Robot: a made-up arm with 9 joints.
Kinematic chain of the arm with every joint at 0, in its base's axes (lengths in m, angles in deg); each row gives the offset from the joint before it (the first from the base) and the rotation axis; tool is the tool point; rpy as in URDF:
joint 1: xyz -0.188 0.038 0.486 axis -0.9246 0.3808 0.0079
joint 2: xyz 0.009 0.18 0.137 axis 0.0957 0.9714 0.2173
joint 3: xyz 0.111 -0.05 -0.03 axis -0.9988 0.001 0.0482
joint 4: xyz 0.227 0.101 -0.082 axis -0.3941 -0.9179 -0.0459
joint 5: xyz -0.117 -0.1 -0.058 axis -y
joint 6: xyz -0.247 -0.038 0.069 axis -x
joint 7: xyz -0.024 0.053 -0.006 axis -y
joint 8: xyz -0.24 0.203 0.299 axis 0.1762 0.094 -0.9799
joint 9: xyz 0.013 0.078 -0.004 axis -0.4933 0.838 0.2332
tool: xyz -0.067 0.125 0.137 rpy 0 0 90
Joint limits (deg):
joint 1: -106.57..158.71
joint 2: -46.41..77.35
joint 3: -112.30..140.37
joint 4: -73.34..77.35
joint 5: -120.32..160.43
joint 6: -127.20..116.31
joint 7: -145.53..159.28
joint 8: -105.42..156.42
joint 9: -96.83..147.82
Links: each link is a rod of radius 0.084 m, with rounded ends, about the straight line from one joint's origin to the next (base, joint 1, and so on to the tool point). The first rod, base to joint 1, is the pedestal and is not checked.
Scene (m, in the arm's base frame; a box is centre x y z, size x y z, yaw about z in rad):
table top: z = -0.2
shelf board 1: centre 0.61 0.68 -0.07 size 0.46 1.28 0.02 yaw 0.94
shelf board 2: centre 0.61 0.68 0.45 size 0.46 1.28 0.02 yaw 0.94
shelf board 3: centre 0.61 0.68 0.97 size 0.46 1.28 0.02 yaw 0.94
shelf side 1: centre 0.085 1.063 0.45 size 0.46 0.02 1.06 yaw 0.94
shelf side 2: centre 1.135 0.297 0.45 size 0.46 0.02 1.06 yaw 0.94
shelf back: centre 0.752 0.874 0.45 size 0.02 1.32 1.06 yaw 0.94
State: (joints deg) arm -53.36 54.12 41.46 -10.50 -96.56 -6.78 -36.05 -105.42 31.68
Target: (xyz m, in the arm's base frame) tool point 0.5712 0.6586 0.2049
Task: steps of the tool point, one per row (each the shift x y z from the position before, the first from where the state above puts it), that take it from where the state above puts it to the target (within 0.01 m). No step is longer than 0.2 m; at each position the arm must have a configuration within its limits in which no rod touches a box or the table.
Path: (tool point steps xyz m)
1: -0.0037 -0.0611 0.0151
2: -0.0268 -0.0662 0.0078
3: -0.0500 -0.0688 0.0004
4: -0.0722 -0.0694 -0.0075
5: -0.0917 -0.0692 -0.0157
6: 0.0542 0.0167 -0.1544
7: 0.0253 -0.0351 -0.1721
8: -0.0091 -0.0933 -0.1618
9: 0.1119 0.0449 -0.0240
10: 0.0900 0.0662 -0.0066
11: 0.0609 0.0848 0.0046
12: 0.0278 0.0963 0.0110
13: -0.0052 0.0985 0.0151

